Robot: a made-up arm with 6 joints. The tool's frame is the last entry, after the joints. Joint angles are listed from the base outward. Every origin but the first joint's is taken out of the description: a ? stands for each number. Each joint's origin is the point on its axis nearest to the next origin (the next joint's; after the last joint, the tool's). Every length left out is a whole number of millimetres.
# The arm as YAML. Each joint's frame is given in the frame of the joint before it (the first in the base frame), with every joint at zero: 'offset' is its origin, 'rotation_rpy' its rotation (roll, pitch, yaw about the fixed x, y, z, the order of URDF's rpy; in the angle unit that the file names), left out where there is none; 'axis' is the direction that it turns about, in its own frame. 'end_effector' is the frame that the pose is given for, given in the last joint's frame.
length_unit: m
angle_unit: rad
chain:
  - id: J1
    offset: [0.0, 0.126, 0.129]
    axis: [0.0, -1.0, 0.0]
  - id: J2
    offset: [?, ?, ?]
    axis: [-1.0, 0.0, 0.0]
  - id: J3
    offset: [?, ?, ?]
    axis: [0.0, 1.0, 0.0]
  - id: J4
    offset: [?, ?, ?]
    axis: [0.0, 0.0, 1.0]
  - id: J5
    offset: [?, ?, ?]
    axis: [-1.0, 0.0, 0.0]
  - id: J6
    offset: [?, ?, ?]
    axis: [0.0, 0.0, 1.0]
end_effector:
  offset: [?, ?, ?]
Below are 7 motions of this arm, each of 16 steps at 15 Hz.
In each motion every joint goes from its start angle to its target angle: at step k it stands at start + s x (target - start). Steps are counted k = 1, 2, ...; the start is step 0. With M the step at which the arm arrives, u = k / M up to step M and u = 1 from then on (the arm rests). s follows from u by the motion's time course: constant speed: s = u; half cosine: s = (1 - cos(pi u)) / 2; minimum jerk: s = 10 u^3 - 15 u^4 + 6 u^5.
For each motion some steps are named. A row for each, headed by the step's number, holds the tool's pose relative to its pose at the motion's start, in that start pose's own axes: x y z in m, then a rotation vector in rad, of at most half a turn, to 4 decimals.
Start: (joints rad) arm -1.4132 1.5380 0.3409 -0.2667 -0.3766 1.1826
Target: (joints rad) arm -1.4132 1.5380 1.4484 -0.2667 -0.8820 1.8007
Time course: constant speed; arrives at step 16
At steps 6, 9, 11, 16:
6: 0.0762 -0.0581 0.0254 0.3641 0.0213 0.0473
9: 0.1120 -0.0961 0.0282 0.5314 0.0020 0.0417
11: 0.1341 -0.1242 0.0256 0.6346 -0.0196 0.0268
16: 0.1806 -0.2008 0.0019 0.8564 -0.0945 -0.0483

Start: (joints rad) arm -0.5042 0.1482 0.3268 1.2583 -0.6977 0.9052
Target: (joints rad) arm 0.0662 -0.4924 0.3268 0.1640 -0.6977 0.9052
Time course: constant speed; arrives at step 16
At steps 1, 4, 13, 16:
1: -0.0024 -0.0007 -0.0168 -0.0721 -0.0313 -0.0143
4: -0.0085 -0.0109 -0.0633 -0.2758 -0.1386 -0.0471
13: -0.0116 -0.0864 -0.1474 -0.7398 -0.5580 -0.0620
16: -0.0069 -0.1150 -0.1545 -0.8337 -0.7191 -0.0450

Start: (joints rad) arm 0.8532 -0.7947 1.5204 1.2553 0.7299 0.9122
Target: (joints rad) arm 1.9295 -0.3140 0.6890 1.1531 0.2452 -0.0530
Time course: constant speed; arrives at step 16
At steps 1, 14, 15, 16:
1: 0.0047 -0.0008 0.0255 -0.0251 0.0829 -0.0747
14: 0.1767 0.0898 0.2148 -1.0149 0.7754 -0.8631
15: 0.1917 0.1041 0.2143 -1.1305 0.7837 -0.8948
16: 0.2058 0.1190 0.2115 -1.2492 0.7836 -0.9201

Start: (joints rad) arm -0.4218 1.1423 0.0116 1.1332 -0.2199 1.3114
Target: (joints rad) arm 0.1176 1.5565 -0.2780 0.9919 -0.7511 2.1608
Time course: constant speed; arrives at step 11
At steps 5, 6, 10, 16:
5: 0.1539 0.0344 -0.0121 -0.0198 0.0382 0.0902
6: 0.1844 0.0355 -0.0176 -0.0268 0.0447 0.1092
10: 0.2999 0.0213 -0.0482 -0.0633 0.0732 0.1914
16: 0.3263 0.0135 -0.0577 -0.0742 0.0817 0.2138

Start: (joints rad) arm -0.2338 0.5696 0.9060 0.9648 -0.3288 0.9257
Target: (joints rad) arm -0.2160 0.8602 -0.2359 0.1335 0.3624 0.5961
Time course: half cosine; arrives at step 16
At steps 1, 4, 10, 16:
1: 0.0023 0.0025 -0.0021 -0.0165 0.0085 -0.0113
4: 0.0328 0.0328 -0.0345 -0.2519 0.1215 -0.1731
10: 0.1163 0.0777 -0.1803 -1.2048 0.3906 -0.8190
16: 0.1356 0.0683 -0.2563 -1.7416 0.3687 -1.1580

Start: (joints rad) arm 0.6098 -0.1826 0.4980 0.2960 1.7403 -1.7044
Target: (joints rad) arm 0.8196 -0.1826 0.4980 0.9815 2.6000 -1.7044
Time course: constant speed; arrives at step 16
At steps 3, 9, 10, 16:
3: -0.0212 -0.0242 -0.0100 0.1447 -0.1599 -0.0674
9: -0.0808 -0.0702 -0.0440 0.4041 -0.4910 -0.2547
10: -0.0927 -0.0767 -0.0519 0.4429 -0.5470 -0.2925
16: -0.1725 -0.1002 -0.1144 0.6462 -0.8817 -0.5567

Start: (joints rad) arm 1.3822 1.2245 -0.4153 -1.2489 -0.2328 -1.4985
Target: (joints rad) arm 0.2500 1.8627 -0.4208 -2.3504 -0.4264 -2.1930
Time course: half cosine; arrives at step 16
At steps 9, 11, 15, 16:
9: -0.1072 -0.0014 -0.0295 0.0269 0.0199 -0.2959
11: -0.1364 -0.0156 -0.0441 0.0088 0.0812 -0.3842
15: -0.1701 -0.0391 -0.0526 -0.0531 0.1686 -0.4996
16: -0.1716 -0.0403 -0.0526 -0.0571 0.1726 -0.5052

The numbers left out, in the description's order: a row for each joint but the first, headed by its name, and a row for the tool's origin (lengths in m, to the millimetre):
J2: -0.082 0.0 -0.024
J3: 0.0 -0.163 -0.096
J4: 0.054 0.0 0.199
J5: -0.263 0.049 0.0
J6: 0.0 -0.051 0.023
tool: 0.137 -0.04 0.0

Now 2 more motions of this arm.
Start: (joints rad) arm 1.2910 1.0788 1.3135 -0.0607 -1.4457 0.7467
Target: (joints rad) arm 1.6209 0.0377 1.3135 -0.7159 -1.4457 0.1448
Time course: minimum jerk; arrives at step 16
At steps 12, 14, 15, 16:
12: 0.0206 -0.1029 -0.1069 0.5274 0.0230 -0.4017
14: 0.0206 -0.1019 -0.1210 0.5743 0.0467 -0.4391
15: 0.0206 -0.1015 -0.1233 0.5815 0.0508 -0.4449
16: 0.0206 -0.1015 -0.1236 0.5827 0.0515 -0.4458

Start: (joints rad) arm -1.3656 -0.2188 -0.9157 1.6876 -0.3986 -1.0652
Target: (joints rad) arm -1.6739 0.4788 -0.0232 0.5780 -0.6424 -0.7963
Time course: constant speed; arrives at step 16
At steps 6, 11, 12, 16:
6: 0.0194 -0.0099 0.0112 0.1752 0.5010 -0.2191
11: 0.0425 0.0157 0.0568 0.1936 0.8819 -0.4913
12: 0.0507 0.0242 0.0680 0.1807 0.9495 -0.5535
16: 0.0989 0.0695 0.1097 0.0678 1.1780 -0.8175

